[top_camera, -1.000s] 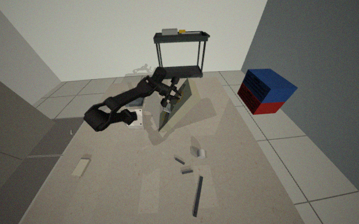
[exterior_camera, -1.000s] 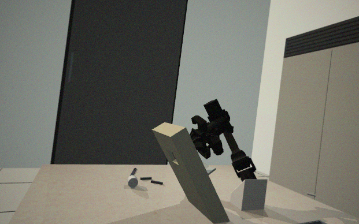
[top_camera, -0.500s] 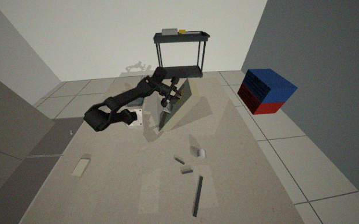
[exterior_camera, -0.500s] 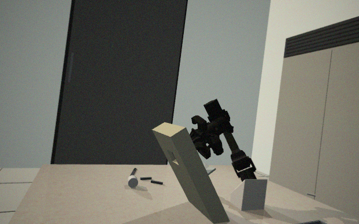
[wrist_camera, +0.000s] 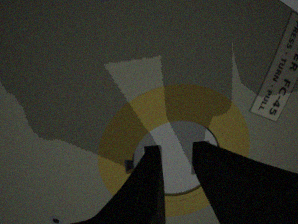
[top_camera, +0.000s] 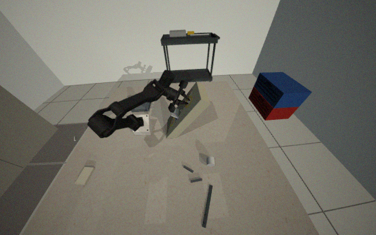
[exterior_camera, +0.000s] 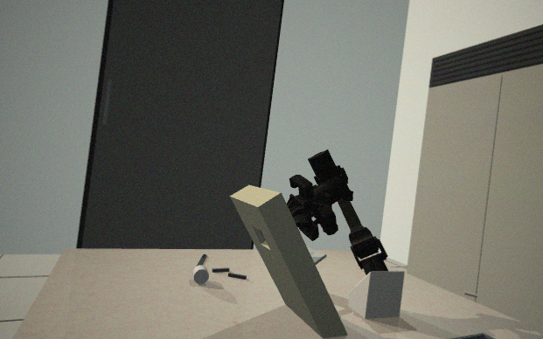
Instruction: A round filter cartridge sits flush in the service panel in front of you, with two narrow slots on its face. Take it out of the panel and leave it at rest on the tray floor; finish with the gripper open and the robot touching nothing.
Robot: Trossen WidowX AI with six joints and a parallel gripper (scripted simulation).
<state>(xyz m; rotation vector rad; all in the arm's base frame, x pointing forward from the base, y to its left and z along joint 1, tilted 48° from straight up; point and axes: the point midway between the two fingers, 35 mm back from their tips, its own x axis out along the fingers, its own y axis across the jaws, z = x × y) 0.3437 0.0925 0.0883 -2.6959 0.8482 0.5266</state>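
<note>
My gripper tip is now 1 cm short of the grey round filter cartridge and 1 cm above it. Round my gripper tip: shallow blue-grey bin: 42 cm behind, 29 cm to the left, 22 cm below; service panel: 4 cm behind, 8 cm below.
</note>
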